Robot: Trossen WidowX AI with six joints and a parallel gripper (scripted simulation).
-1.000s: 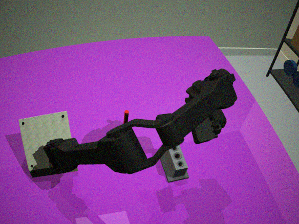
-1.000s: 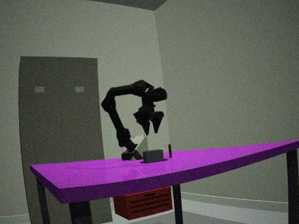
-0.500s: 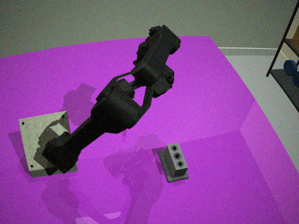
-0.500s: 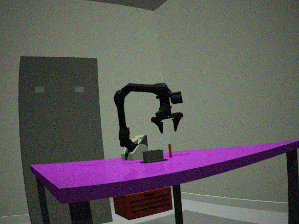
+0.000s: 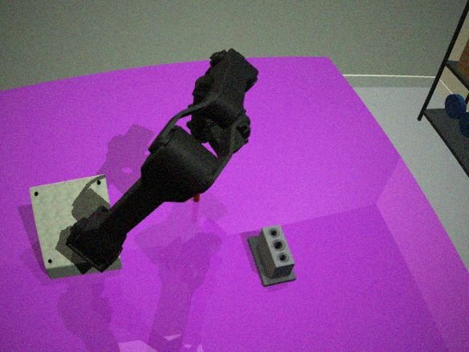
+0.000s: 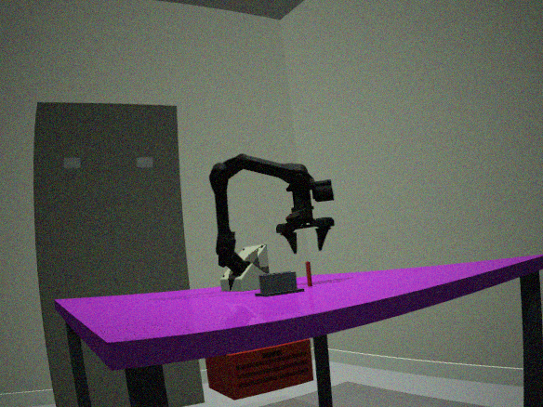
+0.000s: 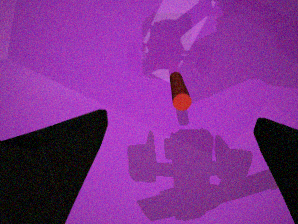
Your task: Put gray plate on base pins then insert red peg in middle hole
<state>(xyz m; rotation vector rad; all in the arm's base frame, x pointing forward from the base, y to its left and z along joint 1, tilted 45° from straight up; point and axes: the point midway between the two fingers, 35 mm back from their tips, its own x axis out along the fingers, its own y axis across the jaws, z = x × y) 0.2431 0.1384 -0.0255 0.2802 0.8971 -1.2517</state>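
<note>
The red peg is 70 mm below my gripper tip. Round my gripper tip: flat base (180 mm to the right, 110 mm ahead, 100 mm below); then gray plate (190 mm to the right, 110 mm ahead, 70 mm below).
</note>
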